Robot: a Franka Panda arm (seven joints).
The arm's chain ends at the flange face. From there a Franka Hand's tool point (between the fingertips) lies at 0.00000 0.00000 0.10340 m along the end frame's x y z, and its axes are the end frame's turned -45 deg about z.
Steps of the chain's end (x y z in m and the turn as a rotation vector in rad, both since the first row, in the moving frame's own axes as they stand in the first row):
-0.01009, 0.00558, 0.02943, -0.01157, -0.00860, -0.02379
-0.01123, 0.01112, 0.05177, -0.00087, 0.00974, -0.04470
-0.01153, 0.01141, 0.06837, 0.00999, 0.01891, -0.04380
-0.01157, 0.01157, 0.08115, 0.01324, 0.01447, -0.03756
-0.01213, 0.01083, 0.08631, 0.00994, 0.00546, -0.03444
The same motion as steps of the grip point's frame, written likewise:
-0.01255, -0.00295, 0.02942, -0.00210, -0.01426, -0.02379
-0.01514, 0.00068, 0.05177, -0.00750, 0.00627, -0.04470
-0.01409, 0.00052, 0.06835, -0.00631, 0.02044, -0.04380
-0.01434, 0.00005, 0.08113, -0.00087, 0.01959, -0.03756
-0.01512, -0.00127, 0.08630, 0.00317, 0.01089, -0.03444

